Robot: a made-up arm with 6 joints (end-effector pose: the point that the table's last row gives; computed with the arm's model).
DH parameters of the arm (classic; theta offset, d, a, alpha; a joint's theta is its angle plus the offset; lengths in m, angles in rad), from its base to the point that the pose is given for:
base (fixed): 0 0.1 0 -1.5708
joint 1: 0 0.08 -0.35 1.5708
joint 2: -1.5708 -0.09 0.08 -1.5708
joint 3: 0 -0.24 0.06 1.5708
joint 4: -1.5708 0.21 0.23 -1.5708
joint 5: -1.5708 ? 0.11 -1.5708
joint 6: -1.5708 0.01 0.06 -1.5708
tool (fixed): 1.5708 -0.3 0 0
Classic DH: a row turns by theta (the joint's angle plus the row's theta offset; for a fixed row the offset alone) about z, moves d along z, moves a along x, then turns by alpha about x.
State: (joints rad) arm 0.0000 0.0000 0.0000 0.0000 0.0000 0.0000
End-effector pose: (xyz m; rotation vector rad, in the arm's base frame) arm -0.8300 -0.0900 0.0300 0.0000 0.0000 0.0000
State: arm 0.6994 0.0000 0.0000 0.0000 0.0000 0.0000
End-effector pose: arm -0.6802 -0.0900 0.5808 0.0000 0.6994 0.0000
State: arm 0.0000 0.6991 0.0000 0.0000 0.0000 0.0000
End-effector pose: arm -0.6080 -0.3590 0.0300 0.0000 0.0000 0.6991
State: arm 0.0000 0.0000 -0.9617 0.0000 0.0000 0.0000
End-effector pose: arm -0.8300 -0.0351 0.0953 -0.9617 0.0000 0.0000
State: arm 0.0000 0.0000 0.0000 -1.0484 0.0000 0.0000
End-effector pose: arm -0.7357 0.1330 0.0300 0.0000 0.0000 -1.0484
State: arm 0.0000 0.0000 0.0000 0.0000 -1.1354 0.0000
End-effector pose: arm -0.9965 -0.0900 0.1489 0.0000 1.1354 0.0000
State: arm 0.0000 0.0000 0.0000 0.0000 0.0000 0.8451
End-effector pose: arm -0.8300 -0.2942 0.1758 -0.8451 0.0000 0.0000
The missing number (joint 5, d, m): -0.03
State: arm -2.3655 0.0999 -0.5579 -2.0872 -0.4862 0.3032
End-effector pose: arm 0.5148 0.2488 -0.1678 2.0736 -1.4451 -0.8935
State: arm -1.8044 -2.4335 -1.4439 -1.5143 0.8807 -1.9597
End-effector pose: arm 0.4151 -0.1685 -0.0359 0.1529 -1.4171 -2.0756
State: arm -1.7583 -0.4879 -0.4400 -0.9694 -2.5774 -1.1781
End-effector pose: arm 0.0439 0.4272 -0.2323 2.5846 0.8545 0.0654
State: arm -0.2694 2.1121 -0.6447 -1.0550 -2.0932 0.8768
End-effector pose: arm -0.1523 -0.4626 0.1327 -1.7423 0.8053 0.8740
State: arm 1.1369 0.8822 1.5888 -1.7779 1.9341 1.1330
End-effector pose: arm -0.0359 -0.4385 0.5513 -1.6687 1.0117 0.1383
